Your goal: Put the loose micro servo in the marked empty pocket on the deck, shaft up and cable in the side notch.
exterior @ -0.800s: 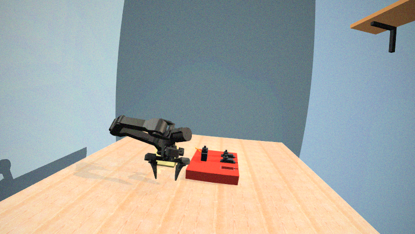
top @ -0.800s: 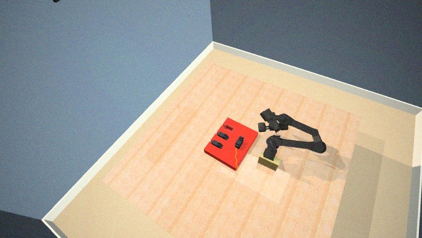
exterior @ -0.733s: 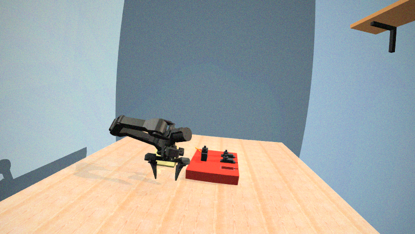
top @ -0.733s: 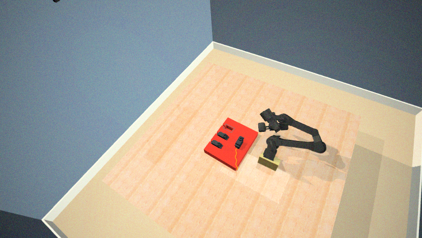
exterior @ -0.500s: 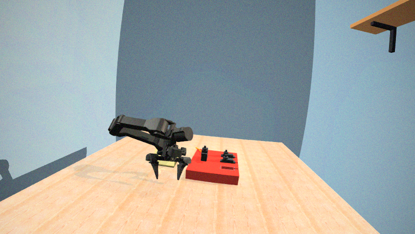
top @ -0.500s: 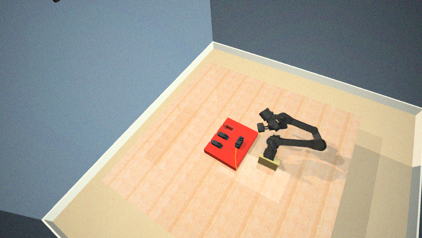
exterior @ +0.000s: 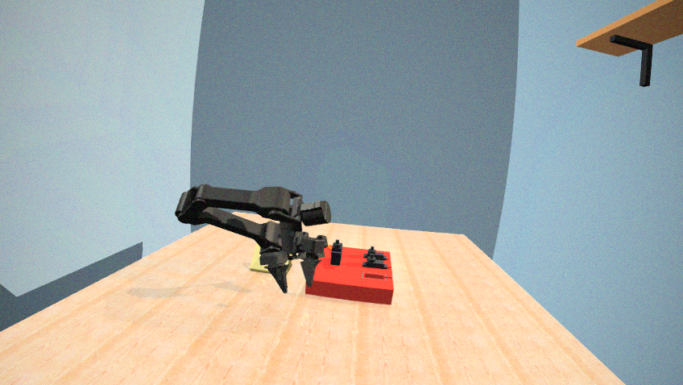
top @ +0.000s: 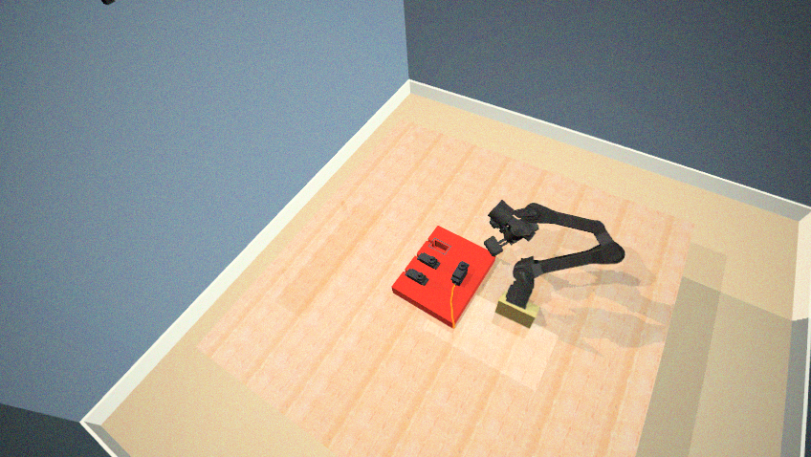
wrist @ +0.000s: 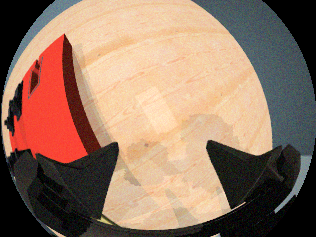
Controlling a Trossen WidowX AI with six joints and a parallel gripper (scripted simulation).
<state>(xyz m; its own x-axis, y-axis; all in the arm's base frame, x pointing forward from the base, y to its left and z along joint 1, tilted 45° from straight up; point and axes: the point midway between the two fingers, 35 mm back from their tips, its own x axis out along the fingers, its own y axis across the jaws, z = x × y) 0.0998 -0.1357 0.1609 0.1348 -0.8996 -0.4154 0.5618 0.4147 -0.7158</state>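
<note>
My gripper tip is 210 mm to the right of the red deck, 110 mm short of it and 30 mm above it.
</note>
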